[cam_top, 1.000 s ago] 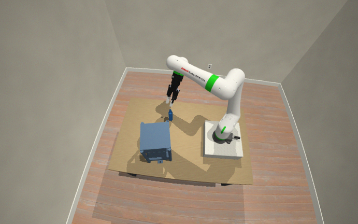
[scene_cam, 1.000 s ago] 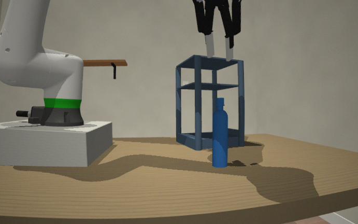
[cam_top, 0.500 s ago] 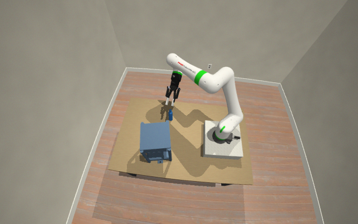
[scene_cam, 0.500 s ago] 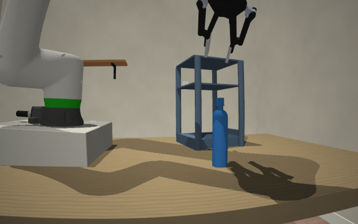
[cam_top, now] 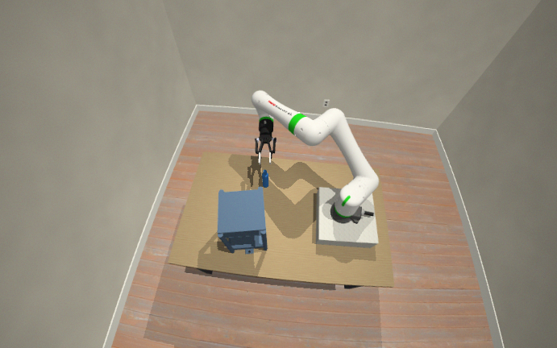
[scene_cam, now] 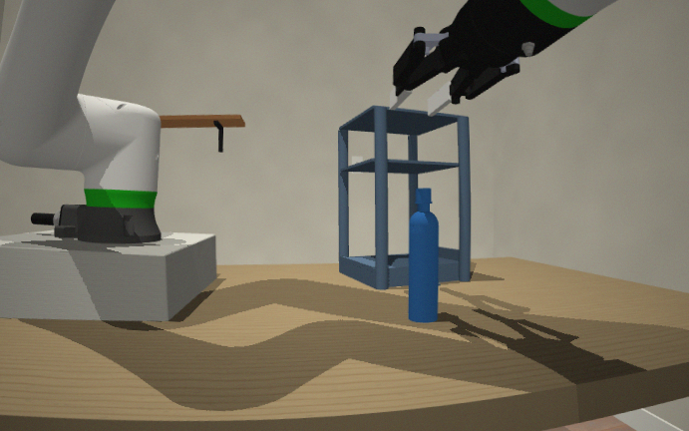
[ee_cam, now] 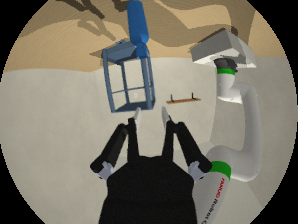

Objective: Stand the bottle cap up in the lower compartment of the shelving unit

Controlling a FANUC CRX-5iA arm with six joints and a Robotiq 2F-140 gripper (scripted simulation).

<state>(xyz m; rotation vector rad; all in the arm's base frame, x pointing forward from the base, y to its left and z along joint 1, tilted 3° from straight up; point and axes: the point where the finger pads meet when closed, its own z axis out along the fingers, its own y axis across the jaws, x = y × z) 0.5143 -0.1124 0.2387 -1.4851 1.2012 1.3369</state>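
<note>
My gripper is now 19 cm above the blue bottle. From my hand the other things lie so: shelving unit (36 cm to the left, 13 cm below, 1 cm ahead).
</note>
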